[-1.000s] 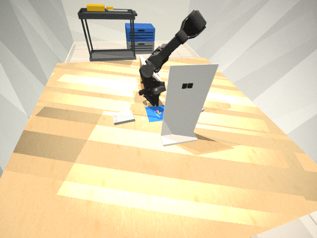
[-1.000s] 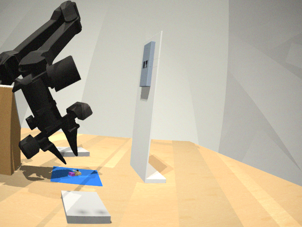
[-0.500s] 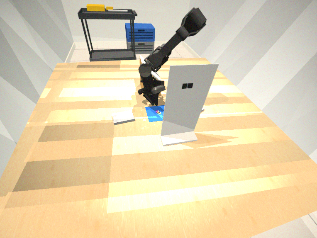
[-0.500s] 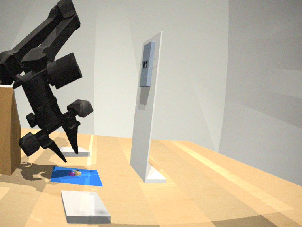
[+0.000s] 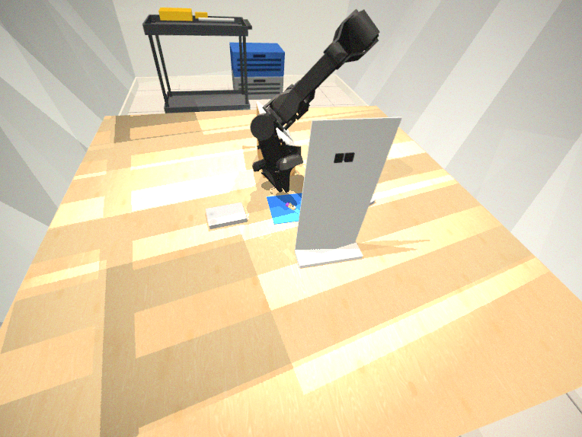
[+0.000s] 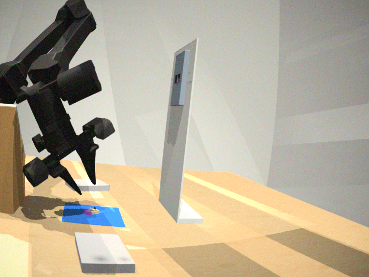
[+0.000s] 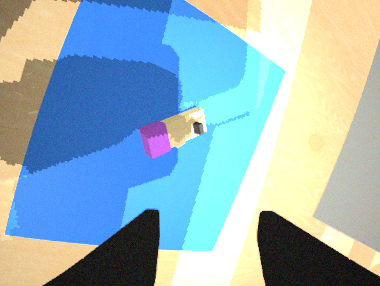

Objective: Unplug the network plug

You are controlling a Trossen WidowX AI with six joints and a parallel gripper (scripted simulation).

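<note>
My gripper tip is 10 mm short of the network plug, 20 mm to the right of it and 50 mm above it. Also, from my gripper tip: blue marked square (10 mm ahead, 20 mm to the left, 50 mm below); then upright panel (190 mm ahead, 70 mm to the left, 110 mm above).
</note>
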